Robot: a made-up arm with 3 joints.
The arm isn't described. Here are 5 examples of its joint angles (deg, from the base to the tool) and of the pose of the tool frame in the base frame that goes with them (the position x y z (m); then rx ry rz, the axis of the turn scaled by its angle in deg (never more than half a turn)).
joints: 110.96 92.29 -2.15
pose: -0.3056 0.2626 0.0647 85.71 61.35 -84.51
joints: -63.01 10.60 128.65
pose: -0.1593 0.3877 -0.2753 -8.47 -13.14 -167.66
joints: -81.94 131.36 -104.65
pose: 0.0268 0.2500 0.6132 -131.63 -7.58 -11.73
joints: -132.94 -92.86 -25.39
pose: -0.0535 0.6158 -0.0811 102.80 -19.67 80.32
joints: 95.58 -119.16 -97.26
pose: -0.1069 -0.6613 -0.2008 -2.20 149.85 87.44
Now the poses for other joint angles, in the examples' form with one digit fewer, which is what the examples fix.
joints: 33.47 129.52 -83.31
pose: 0.107 -0.232 0.596 -60.3 129.8 -57.4
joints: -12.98 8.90 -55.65
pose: -0.139 -0.329 -0.195 -5.1 7.5 -42.6
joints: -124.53 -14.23 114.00
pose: -0.472 0.249 -0.185 -1.6 17.2 -120.7
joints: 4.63 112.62 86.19
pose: -0.225 0.094 -0.110 85.1 83.9 52.0
